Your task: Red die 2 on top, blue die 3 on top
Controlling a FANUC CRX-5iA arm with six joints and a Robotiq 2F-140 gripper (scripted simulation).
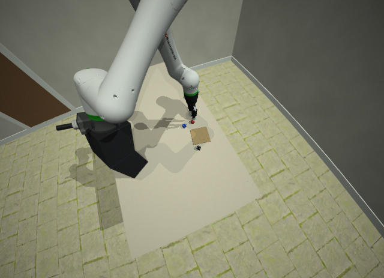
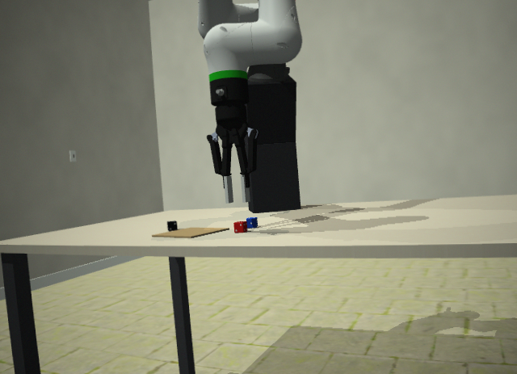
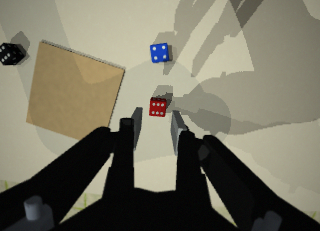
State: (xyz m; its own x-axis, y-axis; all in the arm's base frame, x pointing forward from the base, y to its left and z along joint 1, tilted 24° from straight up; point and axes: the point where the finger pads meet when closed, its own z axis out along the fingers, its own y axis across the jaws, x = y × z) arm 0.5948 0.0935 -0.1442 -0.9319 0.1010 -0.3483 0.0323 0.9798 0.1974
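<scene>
My hand is 90 mm above the red die. Round my hand: blue die: 90 mm below, 80 mm behind; black die: 230 mm to the right, 90 mm below, 70 mm behind; brown mat: 140 mm to the right, 100 mm below, 10 mm behind.
</scene>
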